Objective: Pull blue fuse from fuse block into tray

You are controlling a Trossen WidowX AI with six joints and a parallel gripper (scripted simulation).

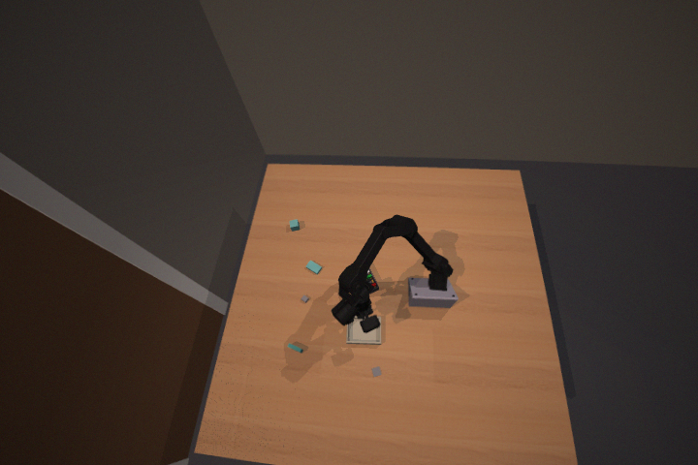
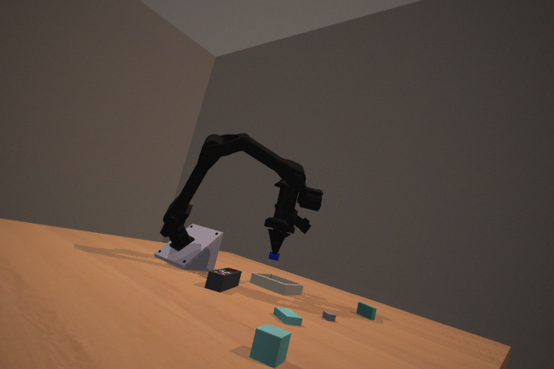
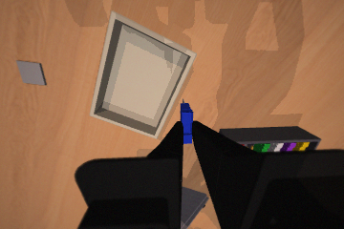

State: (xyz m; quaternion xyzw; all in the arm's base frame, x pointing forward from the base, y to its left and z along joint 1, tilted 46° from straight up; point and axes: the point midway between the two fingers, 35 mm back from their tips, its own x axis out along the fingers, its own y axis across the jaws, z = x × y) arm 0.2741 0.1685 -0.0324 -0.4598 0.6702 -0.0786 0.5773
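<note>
My gripper tip is now 10 cm above the shallow grey tray, 5 cm to the right of it and 1 cm past it.
</note>
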